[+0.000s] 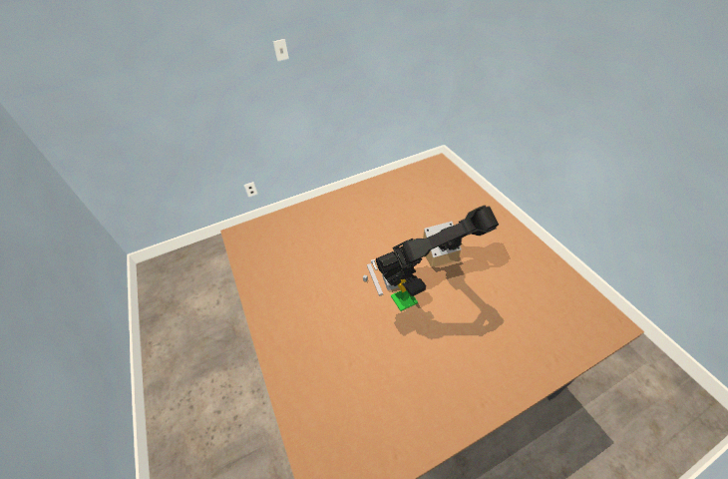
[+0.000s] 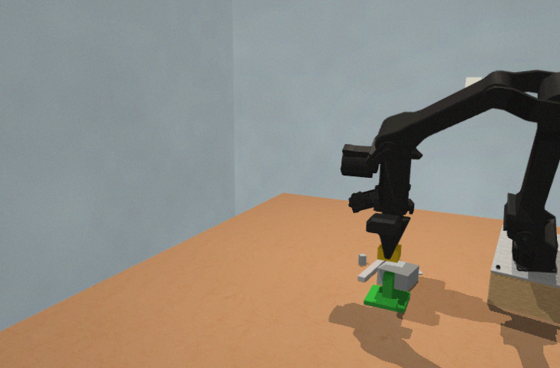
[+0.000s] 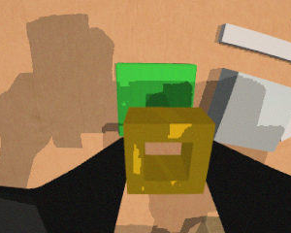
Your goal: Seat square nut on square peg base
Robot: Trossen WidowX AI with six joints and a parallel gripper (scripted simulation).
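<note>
Now: hand 110 mm above the grey block, 100 mm to the left of it and 10 mm past it. Also, from my hand: small grey cube 160 mm to the right, 120 mm below, 80 mm ahead; grey bar 140 mm to the right, 130 mm below, 50 mm ahead.
</note>
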